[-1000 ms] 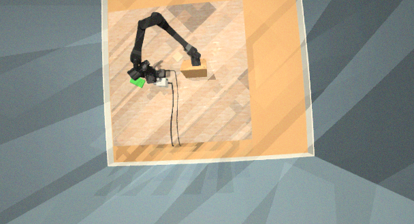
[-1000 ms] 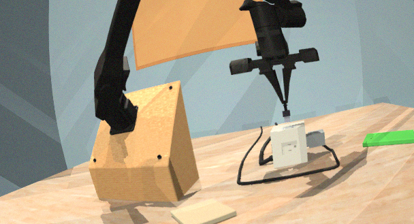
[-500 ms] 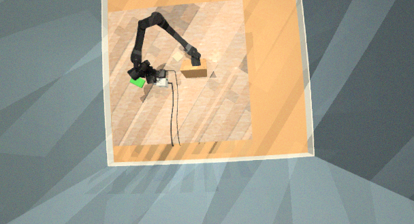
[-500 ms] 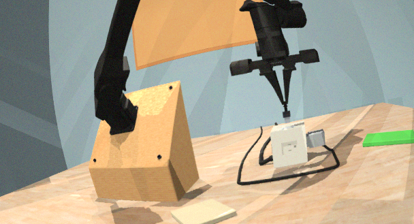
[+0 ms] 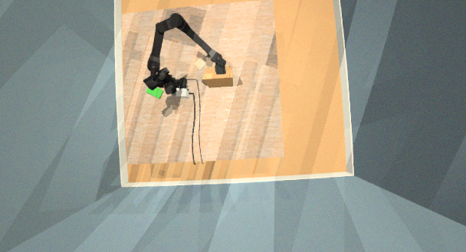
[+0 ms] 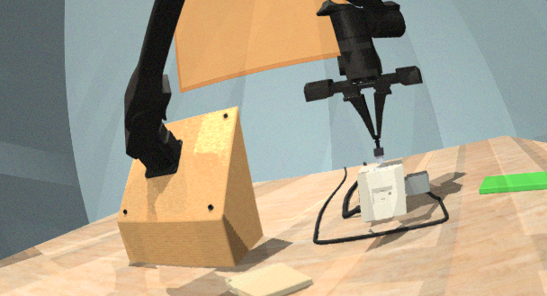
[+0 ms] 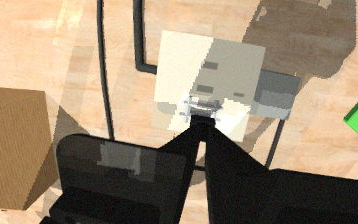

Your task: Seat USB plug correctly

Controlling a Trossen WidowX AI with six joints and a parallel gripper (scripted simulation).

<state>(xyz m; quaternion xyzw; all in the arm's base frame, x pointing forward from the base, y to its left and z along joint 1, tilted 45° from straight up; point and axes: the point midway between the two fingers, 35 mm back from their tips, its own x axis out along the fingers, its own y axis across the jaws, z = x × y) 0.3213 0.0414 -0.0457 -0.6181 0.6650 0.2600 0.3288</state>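
My gripper tip is now 20 mm above the black USB plug. The rest, counted from my gripper tip: green flat block 250 mm ahead, 120 mm below, 30 mm to the right; pale tile 210 mm to the right, 140 mm behind, 120 mm below.
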